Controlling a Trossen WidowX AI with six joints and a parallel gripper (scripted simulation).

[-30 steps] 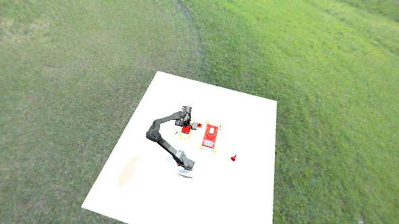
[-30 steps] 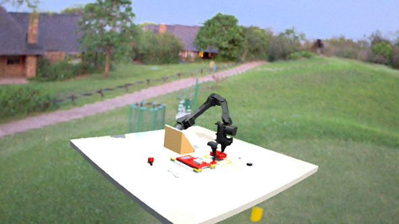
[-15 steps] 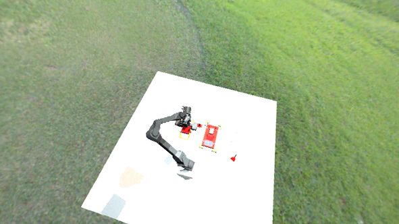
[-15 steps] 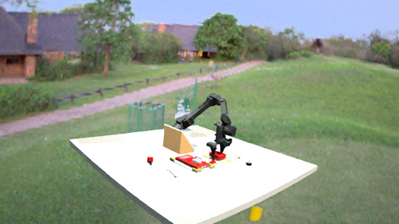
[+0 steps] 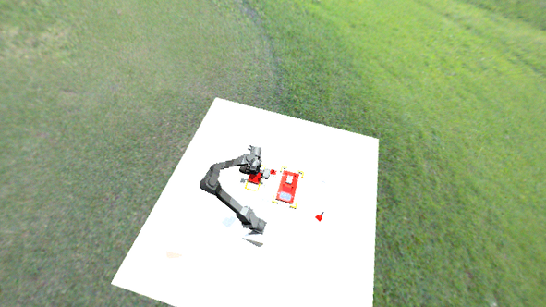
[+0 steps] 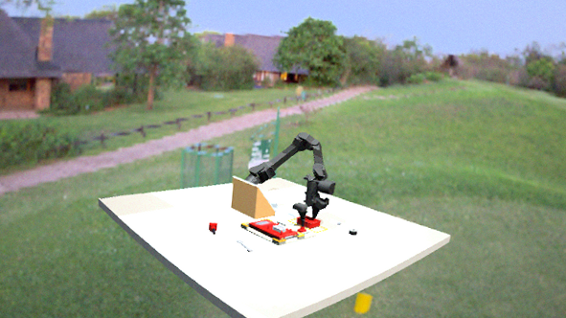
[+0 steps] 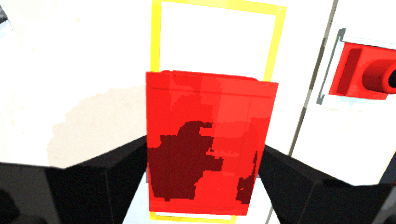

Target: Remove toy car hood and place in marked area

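Right now the red hood is 10 mm above my gripper tip. From my gripper tip the other things lie so: thin grey tool: 430 mm to the right, 80 mm ahead, 10 mm below.
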